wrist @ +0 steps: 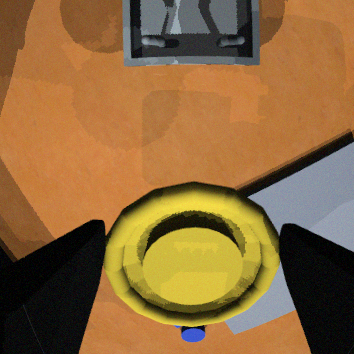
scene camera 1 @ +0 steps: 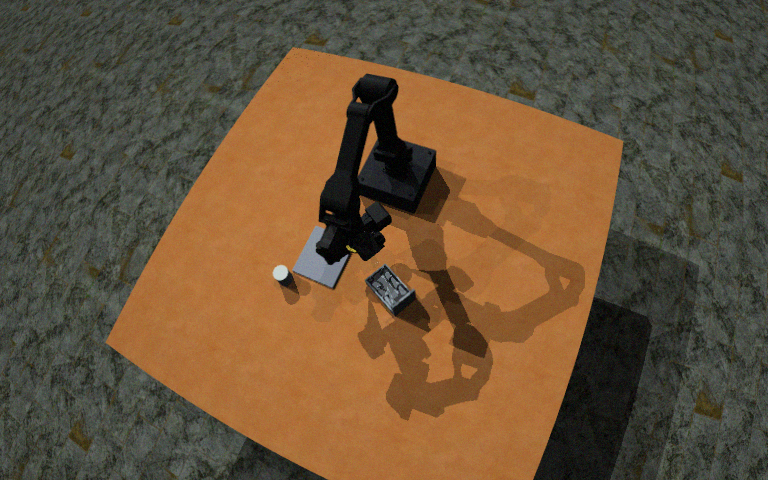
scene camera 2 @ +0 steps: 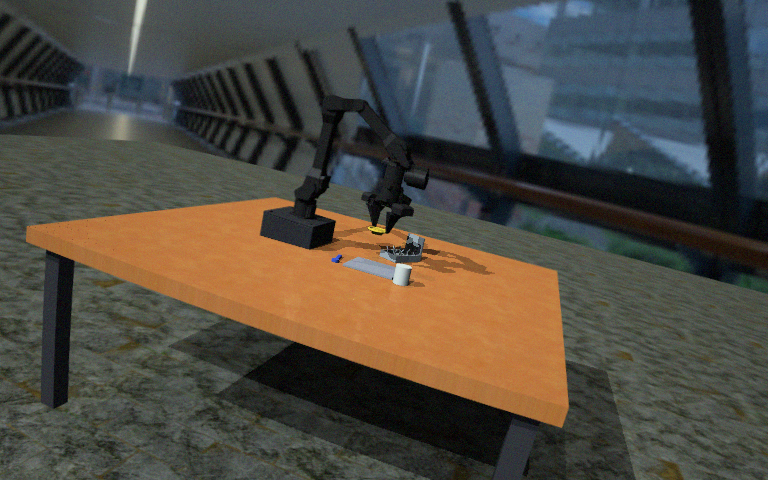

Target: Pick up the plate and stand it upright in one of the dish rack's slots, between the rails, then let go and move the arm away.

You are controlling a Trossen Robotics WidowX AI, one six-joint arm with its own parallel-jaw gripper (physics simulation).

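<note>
A round yellow plate [scene camera 1: 351,248] [scene camera 2: 376,229] [wrist: 193,265] is held roughly flat, its rim between the two fingertips. My gripper [scene camera 2: 380,227] [wrist: 194,235] is shut on the plate and holds it raised above the table. In scene camera 1 the arm hides most of the plate and the fingertips. The grey dish rack [scene camera 1: 390,289] [scene camera 2: 408,258] [wrist: 191,61] stands on the table apart from the plate, towards the top of the wrist view. It has a taller end wall and small rails inside. Its far part is cut off in the wrist view.
A flat grey-blue board [scene camera 1: 320,266] [scene camera 2: 368,267] [wrist: 310,185] lies on the orange table beside the rack. A white cylinder [scene camera 1: 280,274] [scene camera 2: 402,275] stands next to the board. A small blue object [scene camera 2: 336,258] [wrist: 193,334] lies near the board's other end.
</note>
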